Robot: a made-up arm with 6 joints.
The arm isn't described. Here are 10 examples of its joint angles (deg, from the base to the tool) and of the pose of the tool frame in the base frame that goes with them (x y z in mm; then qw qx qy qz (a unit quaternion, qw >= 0)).
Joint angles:
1: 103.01 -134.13 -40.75 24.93 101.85 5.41
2: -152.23 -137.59 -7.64 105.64 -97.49 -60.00
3: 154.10 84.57 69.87 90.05 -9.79 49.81
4: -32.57 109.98 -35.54 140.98 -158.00 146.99
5: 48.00 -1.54 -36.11 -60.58 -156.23 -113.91
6: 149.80 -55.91 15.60 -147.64 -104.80 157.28
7: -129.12 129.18 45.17 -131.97 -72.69 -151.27
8: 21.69 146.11 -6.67 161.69 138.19 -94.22
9: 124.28 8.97 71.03 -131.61 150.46 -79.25
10: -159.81 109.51 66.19 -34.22 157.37 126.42
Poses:
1: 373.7 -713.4 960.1 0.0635 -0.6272 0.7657 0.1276
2: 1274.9 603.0 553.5 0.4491 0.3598 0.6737 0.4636
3: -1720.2 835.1 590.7 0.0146 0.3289 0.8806 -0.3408
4: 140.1 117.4 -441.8 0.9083 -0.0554 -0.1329 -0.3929
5: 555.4 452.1 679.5 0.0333 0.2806 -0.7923 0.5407
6: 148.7 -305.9 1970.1 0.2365 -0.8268 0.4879 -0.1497
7: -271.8 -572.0 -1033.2 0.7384 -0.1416 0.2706 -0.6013
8: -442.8 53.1 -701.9 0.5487 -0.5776 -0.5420 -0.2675
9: -552.9 546.5 2235.0 0.0250 -0.8277 -0.0495 0.5585
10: -1450.7 -335.8 -533.1 0.8002 0.1870 -0.4625 0.3327
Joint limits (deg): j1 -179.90..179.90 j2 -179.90..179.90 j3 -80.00..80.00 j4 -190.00..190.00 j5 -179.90..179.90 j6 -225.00..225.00
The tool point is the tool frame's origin. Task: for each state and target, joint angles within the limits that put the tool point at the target. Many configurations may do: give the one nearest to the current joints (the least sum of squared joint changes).
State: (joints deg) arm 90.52 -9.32 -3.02 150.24 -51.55 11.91
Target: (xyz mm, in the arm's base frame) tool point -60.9 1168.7 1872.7
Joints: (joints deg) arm 84.34 16.53 36.98 141.61 -51.55 11.91
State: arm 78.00 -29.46 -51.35 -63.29 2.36 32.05
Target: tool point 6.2 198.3 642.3
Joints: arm 92.66 -74.95 -69.98 -86.07 2.36 32.05
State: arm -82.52 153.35 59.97 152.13 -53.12 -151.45
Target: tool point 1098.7 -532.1 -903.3
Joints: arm -35.31 134.12 72.86 153.47 -53.12 -151.45
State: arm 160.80 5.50 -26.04 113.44 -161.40 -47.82
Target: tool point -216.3 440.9 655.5
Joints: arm 114.90 -17.73 -73.86 92.70 -161.40 -47.82
